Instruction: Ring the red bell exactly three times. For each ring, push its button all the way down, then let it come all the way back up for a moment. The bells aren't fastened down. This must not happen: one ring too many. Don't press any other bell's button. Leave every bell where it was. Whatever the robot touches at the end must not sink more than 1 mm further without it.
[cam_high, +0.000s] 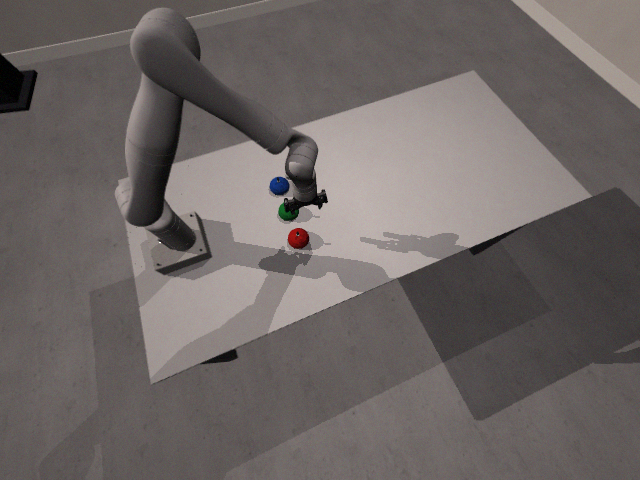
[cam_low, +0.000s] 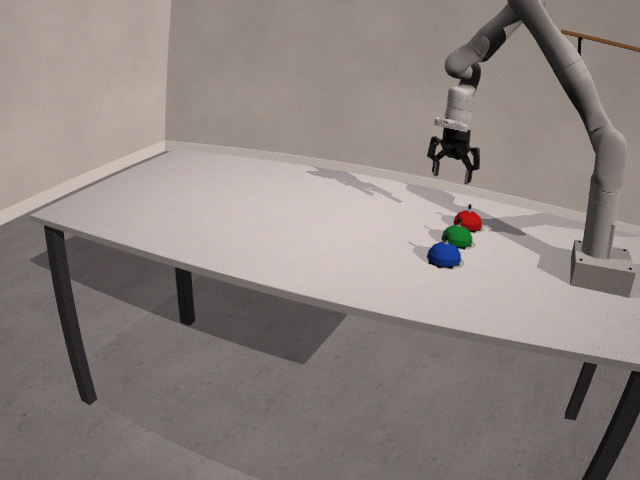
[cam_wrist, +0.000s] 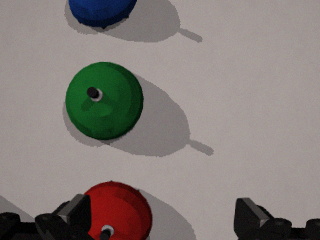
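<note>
My gripper is now 10 cm above the red bell, 5 cm to the left of it and 5 cm past it. The rest, counted from my hand: blue bell: 21 cm to the left, 10 cm below, 8 cm behind; green bell: 10 cm below, 8 cm to the left, 6 cm behind.
</note>
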